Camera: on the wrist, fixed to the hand. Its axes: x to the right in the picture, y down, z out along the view.
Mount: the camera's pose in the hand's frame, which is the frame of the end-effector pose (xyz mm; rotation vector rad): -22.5 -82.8 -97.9 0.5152 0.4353 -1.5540
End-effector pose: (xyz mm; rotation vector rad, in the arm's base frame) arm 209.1 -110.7 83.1 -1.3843 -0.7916 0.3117
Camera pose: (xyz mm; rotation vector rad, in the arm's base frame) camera 237.2 -214.7 156.1 -0.0796 -1.0780 -0.9121
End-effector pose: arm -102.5 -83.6 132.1 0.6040 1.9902 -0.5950
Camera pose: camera -207.7 -89.2 208.6 0.7264 -2.2359 1.8716
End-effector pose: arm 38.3 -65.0 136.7 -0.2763 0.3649 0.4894
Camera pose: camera 34.7 -177.8 71.8 -0.0946 0.5646 -1.2006
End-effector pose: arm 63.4 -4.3 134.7 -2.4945 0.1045 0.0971
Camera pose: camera 53.6 4.0 264.2 -1.4626 -1.3781 -0.9531
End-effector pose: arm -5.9 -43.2 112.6 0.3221 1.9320 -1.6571
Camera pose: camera -56.8 38.2 200.6 0.5874 -1.1980 1.8854
